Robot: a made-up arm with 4 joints.
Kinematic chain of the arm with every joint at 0, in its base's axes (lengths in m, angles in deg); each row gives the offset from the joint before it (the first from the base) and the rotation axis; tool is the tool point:
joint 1: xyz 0 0 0.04 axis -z
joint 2: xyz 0 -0.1 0.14 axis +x
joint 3: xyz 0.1 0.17 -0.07 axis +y
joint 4: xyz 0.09 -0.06 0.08 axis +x
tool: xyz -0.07 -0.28 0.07
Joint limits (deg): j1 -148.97..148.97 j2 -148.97..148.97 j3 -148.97..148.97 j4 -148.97..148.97
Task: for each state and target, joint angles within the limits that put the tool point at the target. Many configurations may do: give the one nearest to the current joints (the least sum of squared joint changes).
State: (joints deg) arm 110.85 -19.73 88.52 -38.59
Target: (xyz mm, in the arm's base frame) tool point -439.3 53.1 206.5
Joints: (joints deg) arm 148.97 -55.21 98.20 -23.17
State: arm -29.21 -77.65 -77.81 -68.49
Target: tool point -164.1 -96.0 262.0
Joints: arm -15.17 -61.14 -65.11 -42.88
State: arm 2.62 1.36 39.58 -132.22
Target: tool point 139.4 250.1 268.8
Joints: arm 8.95 -21.78 -4.21 -119.68
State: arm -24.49 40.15 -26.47 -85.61
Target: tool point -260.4 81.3 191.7
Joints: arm -10.91 8.23 -85.18 -100.19
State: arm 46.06 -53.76 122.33 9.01
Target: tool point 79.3 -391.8 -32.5
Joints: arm 29.74 -19.25 135.85 -23.27
